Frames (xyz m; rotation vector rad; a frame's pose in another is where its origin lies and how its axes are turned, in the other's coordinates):
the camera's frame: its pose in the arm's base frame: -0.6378 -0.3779 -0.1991 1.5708 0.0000 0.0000
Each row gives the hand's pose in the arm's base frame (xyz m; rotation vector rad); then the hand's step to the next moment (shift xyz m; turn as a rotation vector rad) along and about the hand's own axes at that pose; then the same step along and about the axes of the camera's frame.
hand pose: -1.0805 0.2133 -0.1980 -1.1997 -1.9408 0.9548
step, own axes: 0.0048 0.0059 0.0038 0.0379 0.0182 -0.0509
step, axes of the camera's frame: -0.0023 -0.0062 -0.0053 0.0359 0.0169 -0.0528
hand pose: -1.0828 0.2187 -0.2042 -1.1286 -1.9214 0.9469
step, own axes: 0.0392 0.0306 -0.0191 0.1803 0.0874 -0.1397
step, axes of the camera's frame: 0.0135 -0.0088 -0.0508 0.0849 0.0300 -0.2270
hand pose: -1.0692 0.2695 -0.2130 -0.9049 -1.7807 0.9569
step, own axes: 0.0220 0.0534 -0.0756 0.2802 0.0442 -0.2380
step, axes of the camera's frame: 0.0723 -0.0164 -0.0597 0.1348 0.1338 -0.3179
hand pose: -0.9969 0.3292 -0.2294 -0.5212 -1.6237 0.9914
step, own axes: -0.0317 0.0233 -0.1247 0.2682 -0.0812 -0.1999
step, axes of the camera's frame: 0.1231 -0.0323 -0.0300 0.1225 0.2280 -0.2269
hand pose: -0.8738 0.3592 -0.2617 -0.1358 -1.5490 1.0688
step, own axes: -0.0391 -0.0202 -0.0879 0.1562 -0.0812 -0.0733
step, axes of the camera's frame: 0.0945 -0.0244 -0.0119 0.0511 0.1605 -0.0894
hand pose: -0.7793 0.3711 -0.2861 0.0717 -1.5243 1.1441
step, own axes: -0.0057 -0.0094 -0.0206 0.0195 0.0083 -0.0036
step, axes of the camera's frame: 0.0225 -0.0019 -0.0060 -0.0088 0.0098 -0.0170
